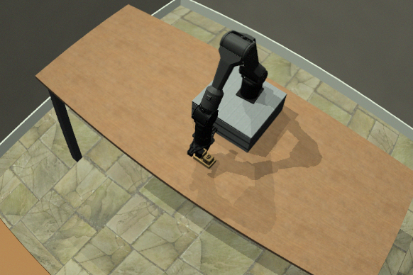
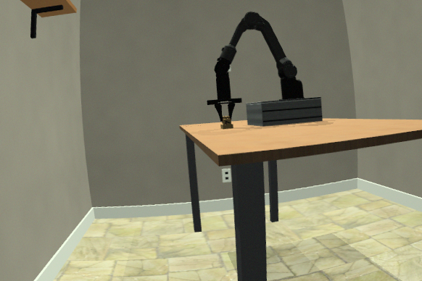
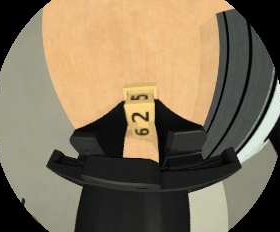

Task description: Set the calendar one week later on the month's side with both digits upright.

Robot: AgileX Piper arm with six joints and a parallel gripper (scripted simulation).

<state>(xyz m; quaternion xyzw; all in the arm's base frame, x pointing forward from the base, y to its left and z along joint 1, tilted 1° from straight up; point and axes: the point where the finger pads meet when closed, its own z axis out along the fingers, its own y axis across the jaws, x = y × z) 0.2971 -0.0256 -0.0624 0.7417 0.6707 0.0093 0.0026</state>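
Right now my hand is 30 mm above the tan calendar tray and 20 mm to the right of it. From my hand the other things lie so: digit cube: 30 mm to the left, 10 mm below; then wooden cube: right at my hand.
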